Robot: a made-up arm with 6 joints.
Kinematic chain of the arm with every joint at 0, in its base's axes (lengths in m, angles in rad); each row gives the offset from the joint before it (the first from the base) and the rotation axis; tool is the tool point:
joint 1: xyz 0 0 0.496 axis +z
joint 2: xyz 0 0 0 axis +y
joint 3: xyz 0 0 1.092 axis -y
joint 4: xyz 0 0 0 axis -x
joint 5: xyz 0.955 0 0 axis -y
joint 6: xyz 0 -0.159 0 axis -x
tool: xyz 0 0 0
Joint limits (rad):
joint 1: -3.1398..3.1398
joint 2: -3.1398..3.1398
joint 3: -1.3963..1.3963
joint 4: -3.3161..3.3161
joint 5: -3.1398..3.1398
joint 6: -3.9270..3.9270
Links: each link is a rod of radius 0.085 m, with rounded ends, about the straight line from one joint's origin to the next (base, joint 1, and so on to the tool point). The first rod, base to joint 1, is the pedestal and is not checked.
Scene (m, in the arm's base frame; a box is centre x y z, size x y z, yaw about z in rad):
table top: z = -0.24
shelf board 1: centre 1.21 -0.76 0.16 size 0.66 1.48 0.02 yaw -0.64
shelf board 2: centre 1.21 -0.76 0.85 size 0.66 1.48 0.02 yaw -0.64
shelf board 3: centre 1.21 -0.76 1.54 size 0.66 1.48 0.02 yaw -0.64
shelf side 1: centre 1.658 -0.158 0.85 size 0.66 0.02 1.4 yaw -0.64
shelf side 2: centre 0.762 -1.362 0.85 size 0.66 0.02 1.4 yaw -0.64
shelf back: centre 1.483 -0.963 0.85 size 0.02 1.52 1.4 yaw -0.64
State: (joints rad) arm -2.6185 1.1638 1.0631 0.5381 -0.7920 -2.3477
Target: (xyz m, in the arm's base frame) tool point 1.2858 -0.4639 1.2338
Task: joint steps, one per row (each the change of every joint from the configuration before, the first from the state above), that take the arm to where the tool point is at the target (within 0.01 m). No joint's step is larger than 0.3 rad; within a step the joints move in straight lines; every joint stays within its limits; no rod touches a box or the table.
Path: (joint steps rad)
1: 0.2199 -0.2544 -0.1092 0.0797 0.0699 -0.0978
2: 0.2200 -0.2545 -0.1092 0.0796 0.0700 -0.0977
3: 0.2199 -0.2544 -0.1093 0.0797 0.0699 -0.0978
4: 0.2200 -0.2545 -0.1092 0.0796 0.0700 -0.0978
5: 0.2199 -0.2544 -0.1092 0.0797 0.0699 -0.0978
6: 0.2199 -0.2544 -0.1092 0.0796 0.0700 -0.0977
7: 0.2476 0.0814 -0.1635 -0.1076 -0.0840 0.1173
8: 0.2477 0.0815 -0.1634 -0.1076 -0.0839 0.1173
9: 0.2476 0.0815 -0.1635 -0.1076 -0.0839 0.1173
10: 0.2476 0.0814 -0.1635 -0.1076 -0.0840 0.1174
11: 0.2476 0.0815 -0.1634 -0.1076 -0.0839 0.1173
12: -0.0924 0.1842 0.2306 0.0259 0.0000 0.0000
13: -0.0925 0.1843 0.2306 0.0259 0.0000 0.0000

